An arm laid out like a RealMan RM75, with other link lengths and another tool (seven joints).
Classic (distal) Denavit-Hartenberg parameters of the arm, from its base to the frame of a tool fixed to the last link. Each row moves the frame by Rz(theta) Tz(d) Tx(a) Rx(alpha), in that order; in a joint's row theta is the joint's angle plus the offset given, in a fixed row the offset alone. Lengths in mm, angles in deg.
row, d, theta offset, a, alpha
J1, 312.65, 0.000, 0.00, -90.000
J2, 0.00, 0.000, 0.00, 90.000
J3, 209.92, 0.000, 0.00, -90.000
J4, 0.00, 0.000, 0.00, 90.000
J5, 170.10, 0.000, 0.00, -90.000
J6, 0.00, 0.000, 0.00, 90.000
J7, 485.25, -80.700, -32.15, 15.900
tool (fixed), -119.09, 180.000, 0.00, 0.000
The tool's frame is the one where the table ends.
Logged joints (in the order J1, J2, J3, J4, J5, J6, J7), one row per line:
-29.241 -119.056 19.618 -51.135 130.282 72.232 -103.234
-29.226 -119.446 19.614 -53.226 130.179 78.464 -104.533
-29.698 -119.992 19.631 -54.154 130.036 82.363 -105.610
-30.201 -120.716 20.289 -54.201 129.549 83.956 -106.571
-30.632 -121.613 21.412 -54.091 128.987 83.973 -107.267
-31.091 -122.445 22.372 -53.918 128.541 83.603 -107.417
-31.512 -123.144 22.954 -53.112 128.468 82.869 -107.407
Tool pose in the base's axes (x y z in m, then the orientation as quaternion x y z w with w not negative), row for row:
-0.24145 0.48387 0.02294 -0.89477 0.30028 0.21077 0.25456
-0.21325 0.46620 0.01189 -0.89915 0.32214 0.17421 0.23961
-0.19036 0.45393 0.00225 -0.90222 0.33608 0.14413 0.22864
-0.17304 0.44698 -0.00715 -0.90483 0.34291 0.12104 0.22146
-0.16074 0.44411 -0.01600 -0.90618 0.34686 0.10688 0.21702
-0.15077 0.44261 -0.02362 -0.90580 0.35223 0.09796 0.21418
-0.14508 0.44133 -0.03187 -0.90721 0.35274 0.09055 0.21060
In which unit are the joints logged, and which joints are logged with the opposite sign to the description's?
The joints are logged in degrees. Opposite sign: J4.
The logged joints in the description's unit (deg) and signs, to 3 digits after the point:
-29.241 -119.056 19.618 51.135 130.282 72.232 -103.234
-29.226 -119.446 19.614 53.226 130.179 78.464 -104.533
-29.698 -119.992 19.631 54.154 130.036 82.363 -105.610
-30.201 -120.716 20.289 54.201 129.549 83.956 -106.571
-30.632 -121.613 21.412 54.091 128.987 83.973 -107.267
-31.091 -122.445 22.372 53.918 128.541 83.603 -107.417
-31.512 -123.144 22.954 53.112 128.468 82.869 -107.407

